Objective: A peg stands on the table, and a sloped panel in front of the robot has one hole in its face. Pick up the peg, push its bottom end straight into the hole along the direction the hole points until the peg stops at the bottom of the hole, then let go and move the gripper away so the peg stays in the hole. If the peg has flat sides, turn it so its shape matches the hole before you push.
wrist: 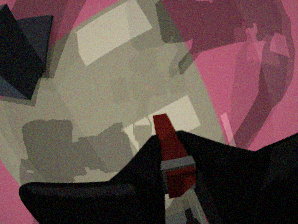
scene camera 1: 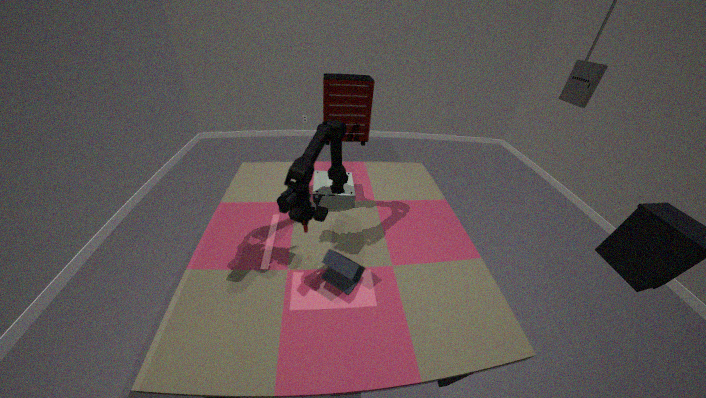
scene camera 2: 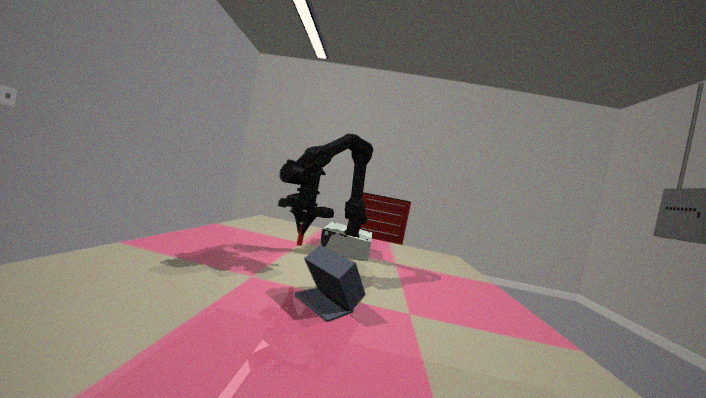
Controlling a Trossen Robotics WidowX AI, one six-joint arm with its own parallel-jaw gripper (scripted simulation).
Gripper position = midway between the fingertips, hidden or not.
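A red peg is held by my gripper, which I see at point(scene camera 2: 301, 233) and also at point(wrist: 167, 139).
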